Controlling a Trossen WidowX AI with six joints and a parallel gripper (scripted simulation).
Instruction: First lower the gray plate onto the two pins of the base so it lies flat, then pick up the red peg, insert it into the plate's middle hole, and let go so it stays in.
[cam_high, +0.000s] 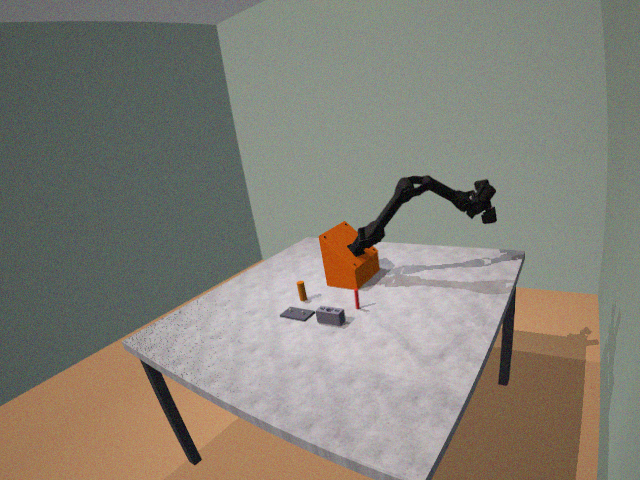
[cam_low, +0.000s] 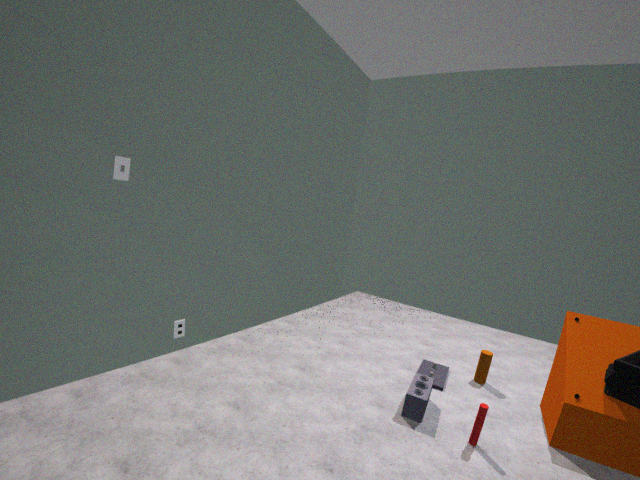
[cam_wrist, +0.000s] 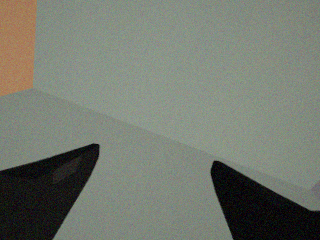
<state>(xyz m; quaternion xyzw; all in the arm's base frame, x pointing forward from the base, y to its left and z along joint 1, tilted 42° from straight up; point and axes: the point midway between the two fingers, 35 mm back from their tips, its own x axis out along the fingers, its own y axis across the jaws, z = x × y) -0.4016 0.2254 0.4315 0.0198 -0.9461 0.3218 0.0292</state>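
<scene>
Now: gripper tip 79 cm short of the gray plate, 33 cm to the left of it and 23 cm above it. Also, from my gripper tip: red peg: 67 cm ahead, 30 cm to the right, 22 cm below; then gray base: 81 cm ahead, 49 cm to the right, 26 cm below; then short orange peg: 71 cm ahead, 55 cm to the right, 22 cm below.
</scene>
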